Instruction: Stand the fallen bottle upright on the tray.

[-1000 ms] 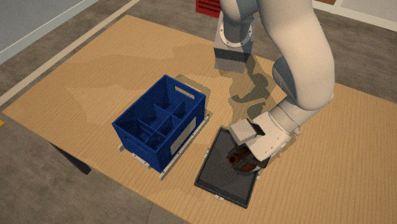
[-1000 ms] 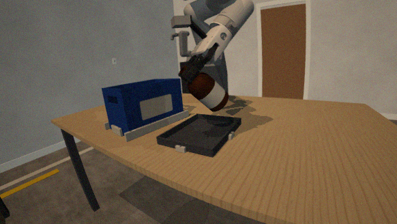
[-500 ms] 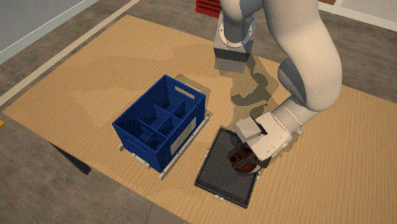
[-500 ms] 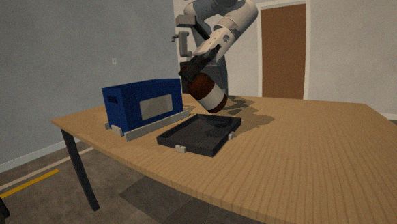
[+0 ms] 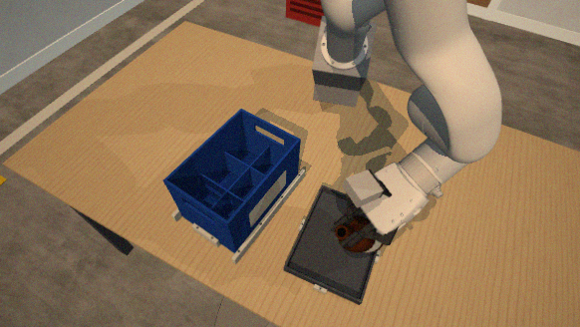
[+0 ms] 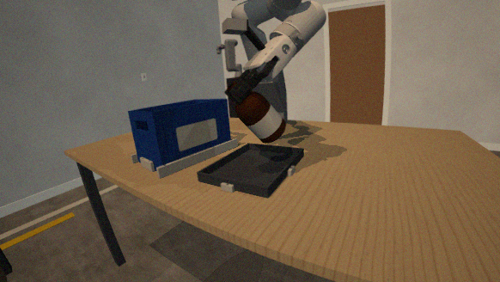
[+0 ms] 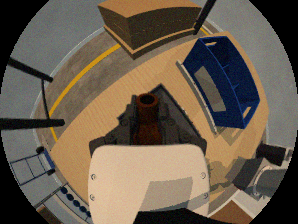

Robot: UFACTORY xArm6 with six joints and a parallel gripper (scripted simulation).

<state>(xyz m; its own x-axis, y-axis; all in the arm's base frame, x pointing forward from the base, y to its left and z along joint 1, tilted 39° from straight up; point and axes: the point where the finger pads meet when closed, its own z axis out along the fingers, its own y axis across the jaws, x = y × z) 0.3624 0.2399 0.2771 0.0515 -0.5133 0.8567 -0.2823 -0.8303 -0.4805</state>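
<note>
The brown bottle lies 30 mm behind my hand, 10 mm to the left of it and 50 mm below it. Round my hand: tray (60 mm behind, 30 mm to the right, 200 mm below); then blue crate (10 mm ahead, 300 mm to the right, 130 mm below).
</note>
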